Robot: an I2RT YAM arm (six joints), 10 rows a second.
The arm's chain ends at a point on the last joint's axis. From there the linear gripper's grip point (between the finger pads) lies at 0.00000 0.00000 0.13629 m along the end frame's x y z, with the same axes.
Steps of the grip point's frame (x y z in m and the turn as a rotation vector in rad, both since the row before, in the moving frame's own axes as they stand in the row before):
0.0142 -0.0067 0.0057 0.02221 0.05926 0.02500
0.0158 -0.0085 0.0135 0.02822 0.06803 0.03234
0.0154 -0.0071 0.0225 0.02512 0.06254 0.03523
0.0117 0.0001 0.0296 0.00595 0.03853 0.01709
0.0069 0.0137 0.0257 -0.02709 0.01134 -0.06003
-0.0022 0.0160 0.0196 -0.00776 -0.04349 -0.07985
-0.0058 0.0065 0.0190 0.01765 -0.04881 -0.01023
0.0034 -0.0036 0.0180 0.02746 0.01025 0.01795
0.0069 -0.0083 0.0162 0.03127 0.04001 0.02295
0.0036 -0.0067 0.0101 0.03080 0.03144 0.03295
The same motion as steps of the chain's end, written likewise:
0.0061 -0.0038 0.0060 0.02221 0.05926 0.02500
0.0065 -0.0048 0.0139 0.02822 0.06803 0.03234
0.0068 -0.0038 0.0228 0.02512 0.06254 0.03523
0.0064 0.0009 0.0297 0.00595 0.03853 0.01709
0.0052 0.0101 0.0258 -0.02709 0.01134 -0.06003
0.0037 0.0147 0.0197 -0.00776 -0.04349 -0.07985
0.0009 0.0089 0.0192 0.01765 -0.04881 -0.01023
0.0020 0.0001 0.0181 0.02746 0.01025 0.01795
0.0014 -0.0041 0.0164 0.03127 0.04001 0.02295
-0.0008 -0.0026 0.0102 0.03080 0.03144 0.03295

